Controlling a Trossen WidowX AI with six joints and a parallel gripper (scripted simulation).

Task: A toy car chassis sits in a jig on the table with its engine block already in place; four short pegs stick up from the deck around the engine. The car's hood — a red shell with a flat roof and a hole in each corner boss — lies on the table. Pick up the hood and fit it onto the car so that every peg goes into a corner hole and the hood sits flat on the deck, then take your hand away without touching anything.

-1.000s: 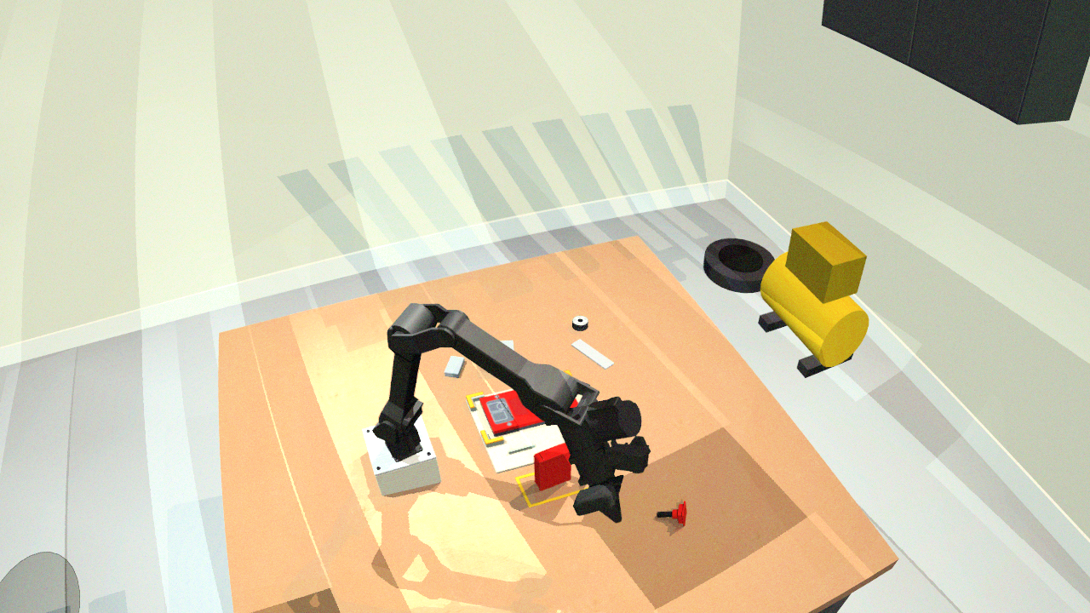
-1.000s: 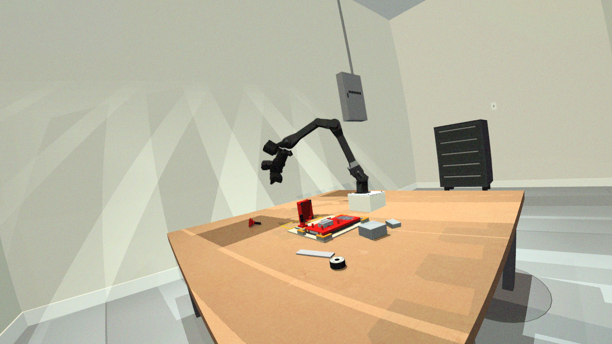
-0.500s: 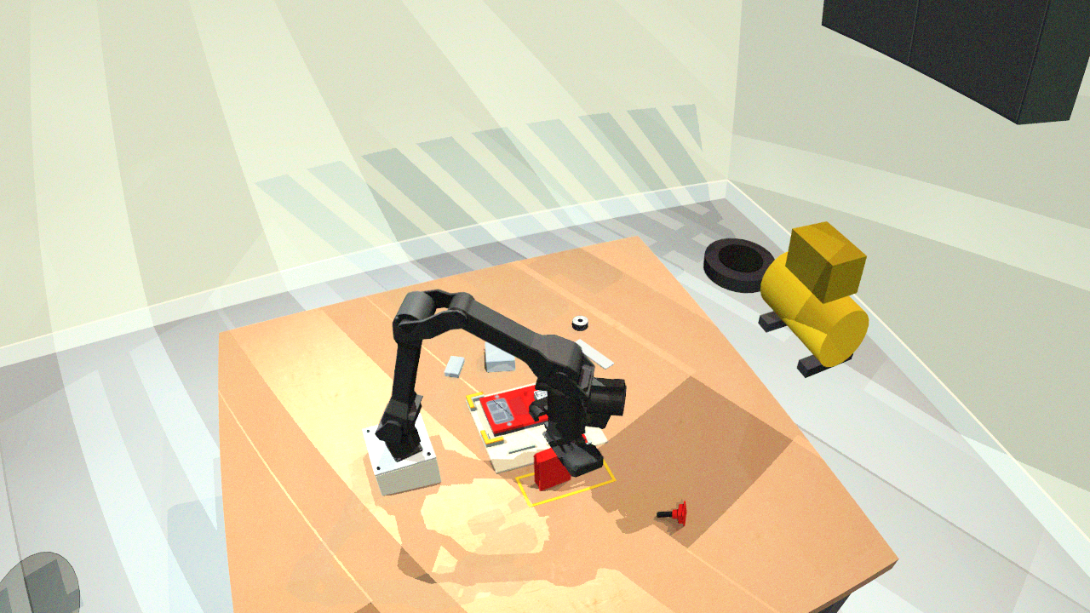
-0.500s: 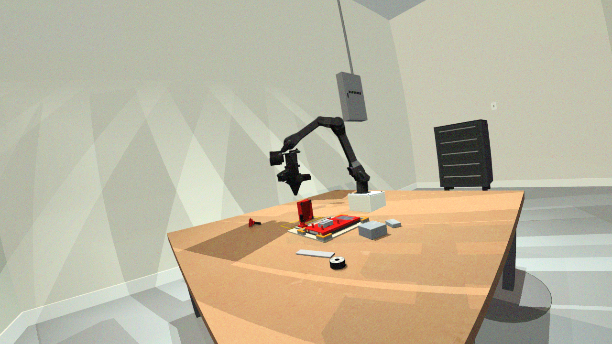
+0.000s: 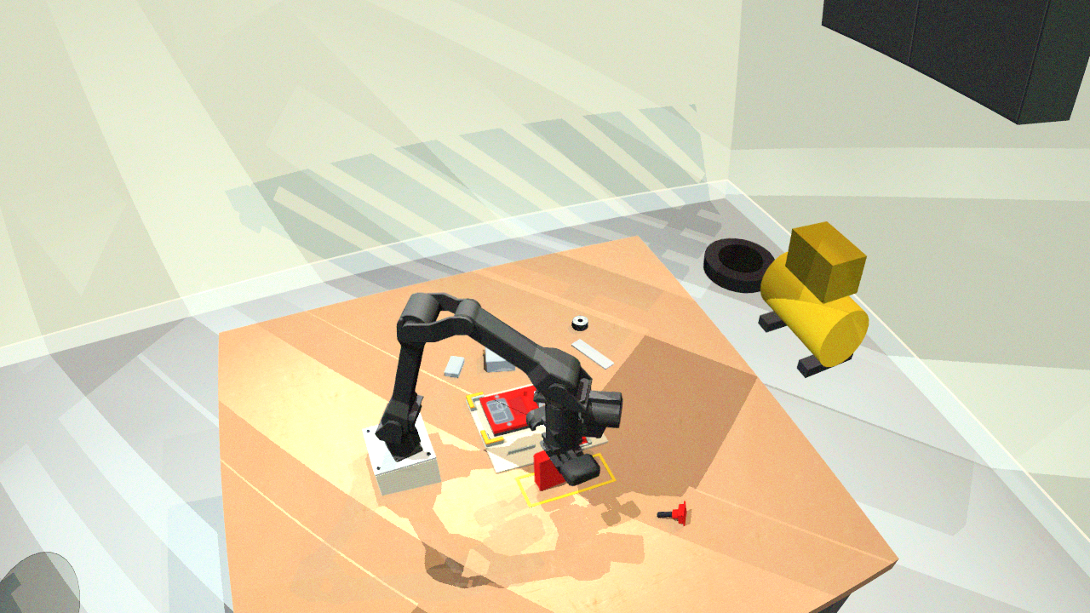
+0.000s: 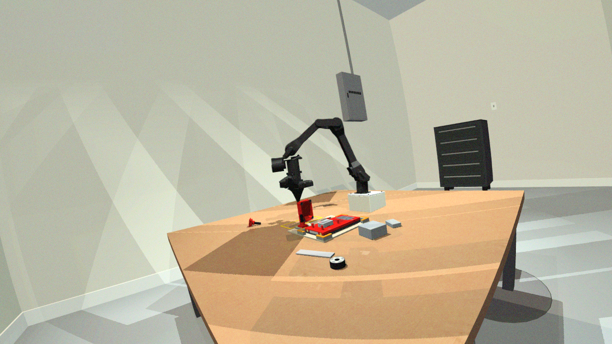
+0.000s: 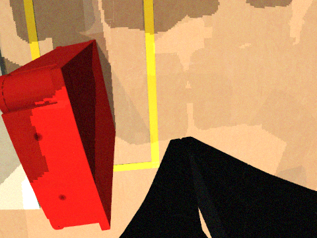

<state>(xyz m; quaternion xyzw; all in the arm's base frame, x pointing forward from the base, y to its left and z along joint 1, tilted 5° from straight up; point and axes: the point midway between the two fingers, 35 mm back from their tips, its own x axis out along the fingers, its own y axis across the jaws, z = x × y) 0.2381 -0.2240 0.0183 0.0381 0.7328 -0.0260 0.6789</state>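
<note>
Now: the red hood 10 mm ahead of my gripper tip, 40 mm to the left of it and 40 mm below it. Round my gripper tip: grey flat bar (300 mm ahead, 330 mm to the left, 90 mm below); white jig (80 mm ahead, 220 mm to the left, 80 mm below); grey engine block (120 mm ahead, 240 mm to the left, 60 mm below).
</note>
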